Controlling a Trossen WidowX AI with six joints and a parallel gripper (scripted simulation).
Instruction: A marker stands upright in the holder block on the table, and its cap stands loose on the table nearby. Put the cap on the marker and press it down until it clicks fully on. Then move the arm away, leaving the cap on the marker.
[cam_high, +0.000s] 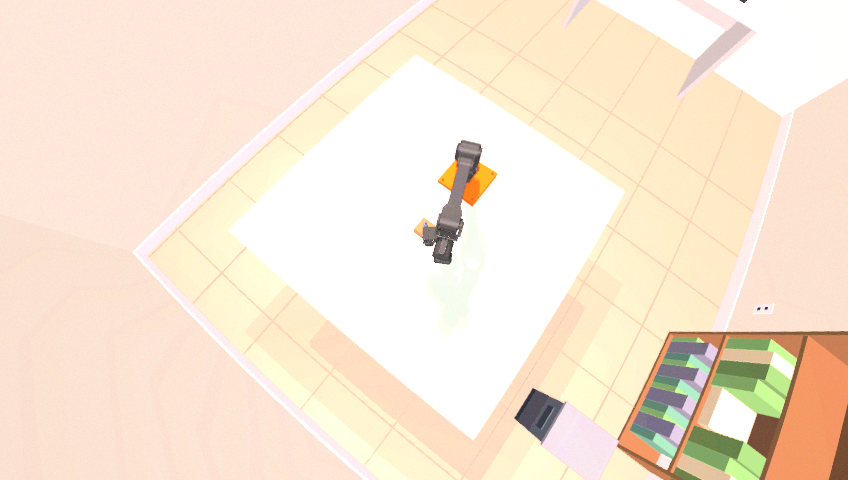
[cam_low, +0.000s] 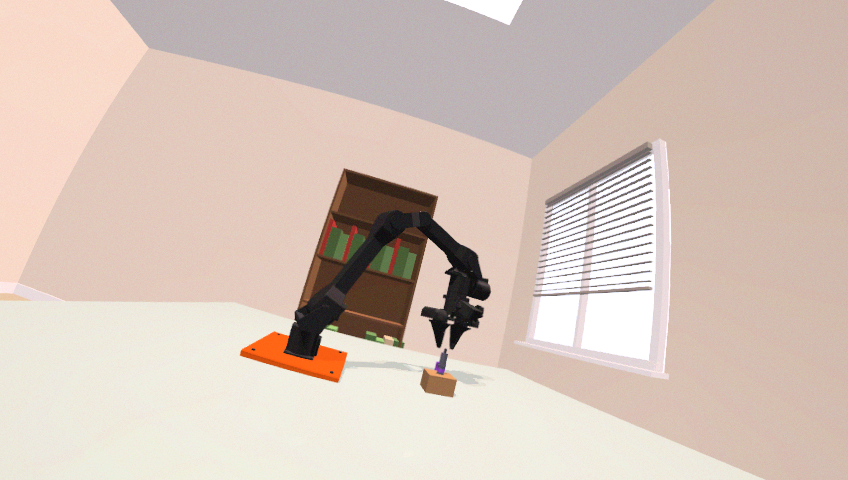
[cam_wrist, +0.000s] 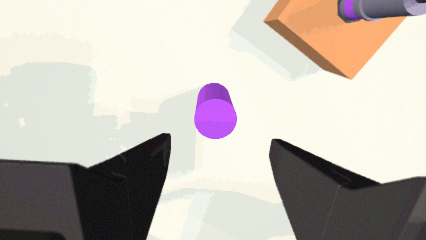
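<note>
The purple cap lies 7 cm below my gripper tip. From my gripper tip the other things lie so: tan holder block 4 cm behind, 10 cm to the right, 7 cm below; dark marker 4 cm behind, 10 cm to the right, 1 cm below.
</note>
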